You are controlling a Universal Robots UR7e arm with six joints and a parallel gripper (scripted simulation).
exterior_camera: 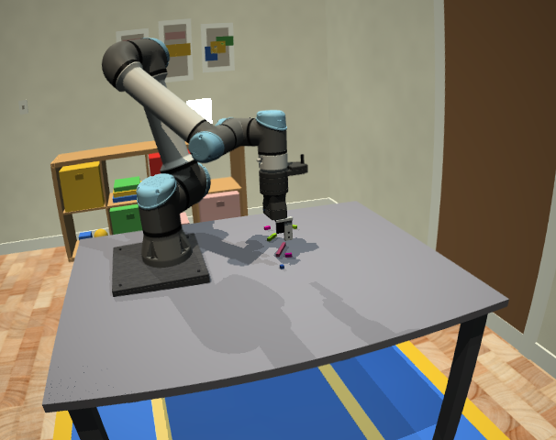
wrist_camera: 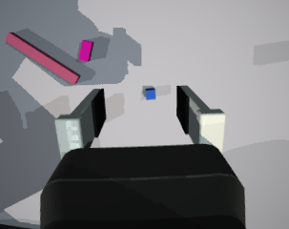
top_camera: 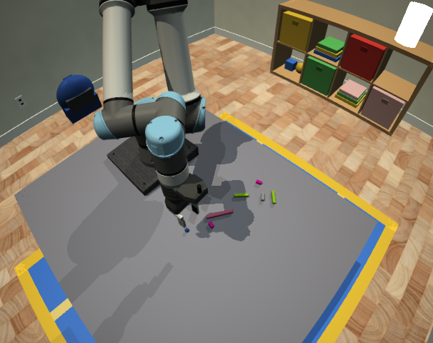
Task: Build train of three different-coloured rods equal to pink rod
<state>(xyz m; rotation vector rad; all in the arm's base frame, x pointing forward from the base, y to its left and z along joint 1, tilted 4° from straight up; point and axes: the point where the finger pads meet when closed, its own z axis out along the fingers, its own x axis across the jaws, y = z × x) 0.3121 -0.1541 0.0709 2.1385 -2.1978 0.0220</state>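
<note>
My gripper is now 25 cm to the right of the grey rod, 11 cm short of it and 10 cm above it. Also, from my hand: lime rod 27 cm to the left, 14 cm ahead, 10 cm below; then blue rod 10 cm below, 1 cm to the right, 1 cm behind; then pink rod 10 cm to the left, 10 cm below, 3 cm ahead.
</note>
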